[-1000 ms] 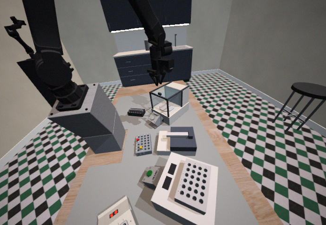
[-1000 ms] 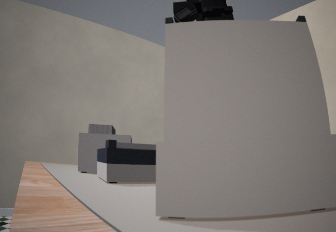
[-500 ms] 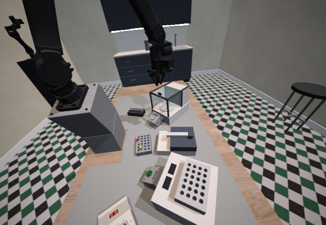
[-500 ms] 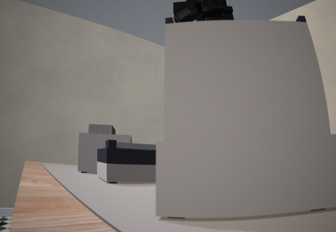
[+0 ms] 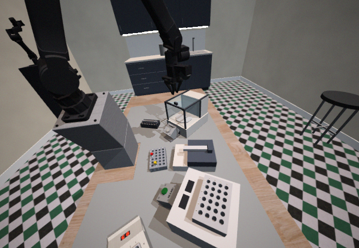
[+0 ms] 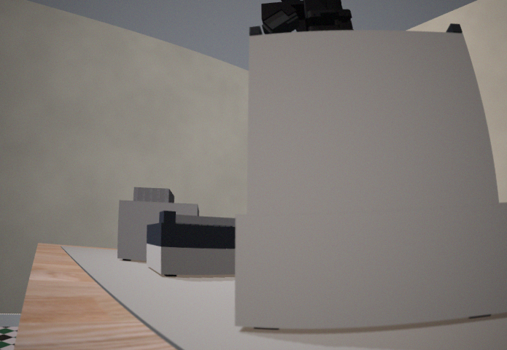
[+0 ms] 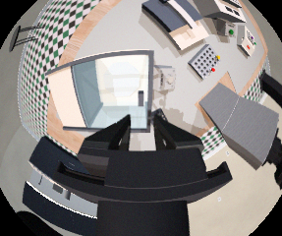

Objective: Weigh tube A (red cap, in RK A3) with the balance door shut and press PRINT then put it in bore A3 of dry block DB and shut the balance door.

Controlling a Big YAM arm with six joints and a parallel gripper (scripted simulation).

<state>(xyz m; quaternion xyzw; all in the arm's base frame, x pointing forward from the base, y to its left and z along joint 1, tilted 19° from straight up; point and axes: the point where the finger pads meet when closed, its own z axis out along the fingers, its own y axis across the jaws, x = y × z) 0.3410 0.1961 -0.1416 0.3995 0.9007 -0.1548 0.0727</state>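
My gripper is now 70 mm above the balance door, 20 mm to the right of it and 20 mm short of it. Round my hand: magnet block (260 mm below, 210 mm behind, 100 mm to the left); spectrophotometer (240 mm to the right, 220 mm below, 60 mm ahead); tube rack (270 mm below, 220 mm to the right, 130 mm behind).
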